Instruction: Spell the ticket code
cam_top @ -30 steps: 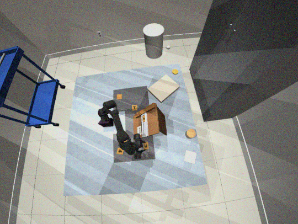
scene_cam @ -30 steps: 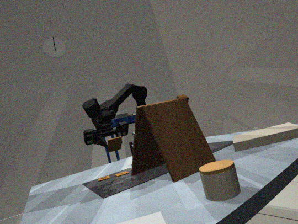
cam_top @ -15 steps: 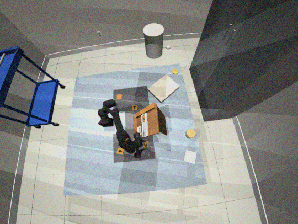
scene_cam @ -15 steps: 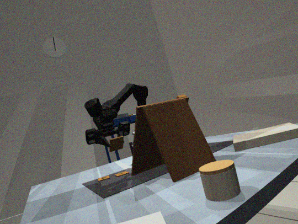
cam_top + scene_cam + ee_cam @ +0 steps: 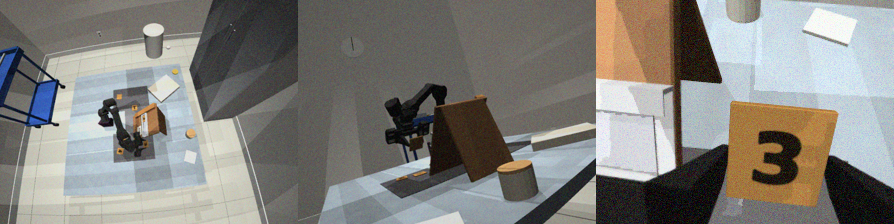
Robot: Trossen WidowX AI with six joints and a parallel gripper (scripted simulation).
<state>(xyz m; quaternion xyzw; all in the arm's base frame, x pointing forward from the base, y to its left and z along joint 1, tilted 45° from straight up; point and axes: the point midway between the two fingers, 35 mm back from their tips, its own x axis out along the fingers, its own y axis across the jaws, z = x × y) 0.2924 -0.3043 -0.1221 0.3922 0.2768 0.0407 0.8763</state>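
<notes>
My gripper tip is now 3 cm past the white ticket, 14 cm to the right of it and 7 cm above it. The rest, counted from my gripper tip: cream slab: 31 cm ahead, 55 cm to the left, 14 cm below; then tan-lidded jar: 41 cm ahead, 1 cm to the left, 13 cm below; then white card: 35 cm ahead, 19 cm to the right, 16 cm below.
</notes>
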